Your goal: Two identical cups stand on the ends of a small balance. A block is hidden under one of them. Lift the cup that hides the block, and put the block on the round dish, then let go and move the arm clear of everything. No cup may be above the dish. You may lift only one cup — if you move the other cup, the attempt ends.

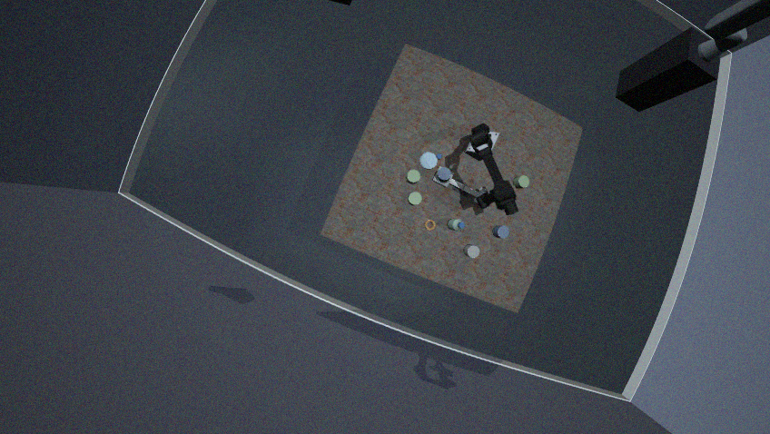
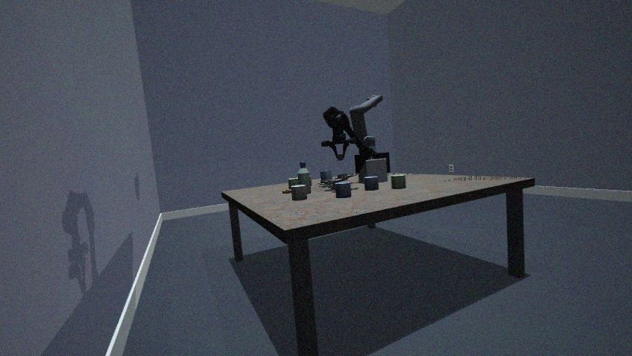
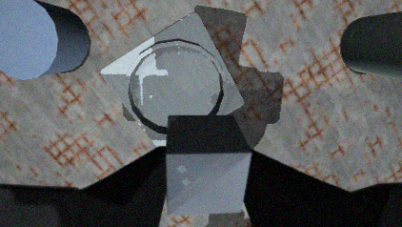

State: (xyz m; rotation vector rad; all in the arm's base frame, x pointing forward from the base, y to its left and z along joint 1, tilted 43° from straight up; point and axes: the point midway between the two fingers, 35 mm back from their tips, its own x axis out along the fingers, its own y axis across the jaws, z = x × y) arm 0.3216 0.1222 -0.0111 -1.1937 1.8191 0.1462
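Now: the pale round dish 34 cm to the right of my gripper tip, 17 cm below it and 10 cm behind it. Round my gripper tip: grey balance bar (13 cm below, 10 cm to the right, 2 cm behind); grey block (1 cm above); balance (15 cm below, 10 cm to the right, 2 cm behind).
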